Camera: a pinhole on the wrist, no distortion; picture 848 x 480 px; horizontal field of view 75.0 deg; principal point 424.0 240.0 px. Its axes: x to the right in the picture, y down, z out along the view. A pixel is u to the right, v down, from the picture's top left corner.
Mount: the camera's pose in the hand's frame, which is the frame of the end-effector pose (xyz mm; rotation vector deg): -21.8 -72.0 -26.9 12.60 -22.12 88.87
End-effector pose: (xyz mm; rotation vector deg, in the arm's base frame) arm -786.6 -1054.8 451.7 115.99 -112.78 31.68
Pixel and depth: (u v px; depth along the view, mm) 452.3 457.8 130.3
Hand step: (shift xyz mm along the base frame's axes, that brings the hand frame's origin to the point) 120.7 42.6 -110.5
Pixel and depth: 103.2 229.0 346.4
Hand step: 405.7 -37.4 -185.3
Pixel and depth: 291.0 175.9 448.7
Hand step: 370.8 -127.7 -294.0
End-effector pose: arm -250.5 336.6 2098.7 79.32 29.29 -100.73
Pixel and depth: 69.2 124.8 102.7
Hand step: -163.7 70.0 -5.9
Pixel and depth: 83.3 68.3 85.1
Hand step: -142.5 64.5 -12.1
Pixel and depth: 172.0 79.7 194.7
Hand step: -258.1 35.0 -14.7
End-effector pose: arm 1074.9 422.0 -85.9 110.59 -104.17 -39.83
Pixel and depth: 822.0 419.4 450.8
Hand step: -354.1 239.6 -339.1
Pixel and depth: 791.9 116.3 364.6
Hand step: -256.7 2.5 -318.5
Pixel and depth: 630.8 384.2 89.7
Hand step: 17.9 63.7 -92.2
